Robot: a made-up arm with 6 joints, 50 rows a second.
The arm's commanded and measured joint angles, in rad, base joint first. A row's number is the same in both.
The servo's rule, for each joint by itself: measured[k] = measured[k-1] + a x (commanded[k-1-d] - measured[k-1]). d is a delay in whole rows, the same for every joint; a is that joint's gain. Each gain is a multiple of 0.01, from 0.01 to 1. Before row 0 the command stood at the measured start. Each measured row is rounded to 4 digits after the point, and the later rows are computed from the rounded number. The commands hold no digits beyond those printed.
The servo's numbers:
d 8
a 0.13 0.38 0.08 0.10 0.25 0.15
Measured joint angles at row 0:
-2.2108 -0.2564 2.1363 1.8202 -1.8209 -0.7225
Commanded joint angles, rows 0 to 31:
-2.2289 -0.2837 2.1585 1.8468 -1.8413 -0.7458
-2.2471 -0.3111 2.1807 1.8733 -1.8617 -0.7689
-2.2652 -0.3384 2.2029 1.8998 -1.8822 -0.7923
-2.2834 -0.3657 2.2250 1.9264 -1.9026 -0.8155
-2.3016 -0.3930 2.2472 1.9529 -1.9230 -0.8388
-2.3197 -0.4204 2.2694 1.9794 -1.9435 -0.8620
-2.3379 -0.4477 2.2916 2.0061 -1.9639 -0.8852
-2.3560 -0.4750 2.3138 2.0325 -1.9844 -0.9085
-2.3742 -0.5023 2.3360 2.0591 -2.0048 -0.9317
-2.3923 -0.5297 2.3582 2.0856 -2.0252 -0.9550
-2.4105 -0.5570 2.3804 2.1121 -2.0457 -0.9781
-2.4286 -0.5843 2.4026 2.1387 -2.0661 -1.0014
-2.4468 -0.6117 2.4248 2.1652 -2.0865 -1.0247
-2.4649 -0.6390 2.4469 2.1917 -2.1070 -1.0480
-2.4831 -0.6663 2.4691 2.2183 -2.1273 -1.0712
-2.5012 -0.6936 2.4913 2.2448 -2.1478 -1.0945
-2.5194 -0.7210 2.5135 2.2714 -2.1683 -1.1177
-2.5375 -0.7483 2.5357 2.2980 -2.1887 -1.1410
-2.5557 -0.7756 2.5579 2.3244 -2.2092 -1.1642
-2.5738 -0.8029 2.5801 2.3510 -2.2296 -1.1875
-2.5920 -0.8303 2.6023 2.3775 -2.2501 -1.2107
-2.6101 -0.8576 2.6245 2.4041 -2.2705 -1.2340
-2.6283 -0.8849 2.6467 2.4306 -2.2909 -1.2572
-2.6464 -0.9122 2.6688 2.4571 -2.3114 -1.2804
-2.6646 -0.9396 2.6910 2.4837 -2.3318 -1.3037
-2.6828 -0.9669 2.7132 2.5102 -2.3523 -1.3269
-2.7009 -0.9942 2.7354 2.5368 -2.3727 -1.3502
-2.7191 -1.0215 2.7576 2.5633 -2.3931 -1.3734
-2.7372 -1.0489 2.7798 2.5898 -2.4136 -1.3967
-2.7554 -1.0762 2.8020 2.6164 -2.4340 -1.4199
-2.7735 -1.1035 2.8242 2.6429 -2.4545 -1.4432
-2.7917 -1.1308 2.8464 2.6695 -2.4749 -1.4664
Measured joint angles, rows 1 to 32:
-2.2108 -0.2564 2.1363 1.8202 -1.8209 -0.7225
-2.2108 -0.2564 2.1363 1.8202 -1.8209 -0.7225
-2.2108 -0.2564 2.1363 1.8202 -1.8209 -0.7225
-2.2108 -0.2564 2.1363 1.8202 -1.8209 -0.7225
-2.2108 -0.2564 2.1363 1.8202 -1.8209 -0.7225
-2.2108 -0.2564 2.1363 1.8202 -1.8209 -0.7225
-2.2108 -0.2564 2.1363 1.8202 -1.8209 -0.7225
-2.2108 -0.2564 2.1363 1.8202 -1.8209 -0.7225
-2.2132 -0.2668 2.1381 1.8229 -1.8260 -0.7260
-2.2176 -0.2836 2.1415 1.8279 -1.8349 -0.7324
-2.2238 -0.3044 2.1464 1.8351 -1.8467 -0.7414
-2.2315 -0.3277 2.1527 1.8442 -1.8607 -0.7525
-2.2406 -0.3525 2.1603 1.8551 -1.8763 -0.7654
-2.2509 -0.3783 2.1690 1.8675 -1.8931 -0.7799
-2.2622 -0.4047 2.1788 1.8814 -1.9108 -0.7957
-2.2744 -0.4314 2.1896 1.8965 -1.9292 -0.8126
-2.2874 -0.4583 2.2013 1.9128 -1.9481 -0.8305
-2.3010 -0.4854 2.2139 1.9301 -1.9674 -0.8492
-2.3152 -0.5126 2.2272 1.9483 -1.9870 -0.8685
-2.3299 -0.5398 2.2412 1.9673 -2.0068 -0.8884
-2.3451 -0.5671 2.2559 1.9871 -2.0267 -0.9088
-2.3607 -0.5944 2.2712 2.0076 -2.0468 -0.9297
-2.3766 -0.6217 2.2870 2.0287 -2.0669 -0.9509
-2.3928 -0.6490 2.3033 2.0503 -2.0871 -0.9724
-2.4093 -0.6764 2.3201 2.0724 -2.1074 -0.9942
-2.4260 -0.7037 2.3373 2.0950 -2.1277 -1.0162
-2.4429 -0.7310 2.3549 2.1179 -2.1481 -1.0384
-2.4599 -0.7583 2.3729 2.1412 -2.1685 -1.0608
-2.4771 -0.7857 2.3913 2.1648 -2.1889 -1.0833
-2.4944 -0.8130 2.4100 2.1887 -2.2093 -1.1059
-2.5118 -0.8403 2.4289 2.2129 -2.2297 -1.1286
-2.5293 -0.8676 2.4481 2.2373 -2.2501 -1.1514

